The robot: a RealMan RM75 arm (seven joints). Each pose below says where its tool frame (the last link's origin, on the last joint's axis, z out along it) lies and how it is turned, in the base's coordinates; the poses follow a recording.
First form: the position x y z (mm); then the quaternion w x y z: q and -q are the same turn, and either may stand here.
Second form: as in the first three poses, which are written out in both.
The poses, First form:
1: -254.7 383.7 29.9 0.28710 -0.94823 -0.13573 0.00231
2: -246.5 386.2 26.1 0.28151 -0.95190 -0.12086 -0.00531
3: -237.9 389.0 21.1 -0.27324 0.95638 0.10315 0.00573
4: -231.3 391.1 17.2 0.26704 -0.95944 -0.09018 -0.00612
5: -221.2 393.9 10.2 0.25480 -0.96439 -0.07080 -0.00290
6: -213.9 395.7 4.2 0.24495 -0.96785 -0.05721 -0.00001
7: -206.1 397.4 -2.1 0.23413 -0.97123 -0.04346 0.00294
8: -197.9 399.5 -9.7 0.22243 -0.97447 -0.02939 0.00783
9: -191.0 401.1 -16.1 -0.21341 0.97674 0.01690 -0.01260
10: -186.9 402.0 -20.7 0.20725 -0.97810 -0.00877 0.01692
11: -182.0 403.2 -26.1 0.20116 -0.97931 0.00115 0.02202
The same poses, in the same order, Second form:
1: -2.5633 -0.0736 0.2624 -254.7 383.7 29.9
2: -2.5755 -0.0782 0.2298 -246.5 386.2 26.1
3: -2.5916 -0.0674 0.1959 -237.9 389.0 21.1
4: -2.6038 -0.0599 0.1709 -231.3 391.1 17.2
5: -2.6278 -0.0417 0.1356 -221.2 393.9 10.2
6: -2.6474 -0.0281 0.1110 -213.9 395.7 4.2
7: -2.6691 -0.0146 0.0859 -206.1 397.4 -2.1
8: -2.6927 0.0022 0.0608 -197.9 399.5 -9.7
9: -2.7110 0.0174 0.0384 -191.0 401.1 -16.1
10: -2.7236 0.0295 0.0242 -186.9 402.0 -20.7
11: -2.7363 0.0436 0.0066 -182.0 403.2 -26.1
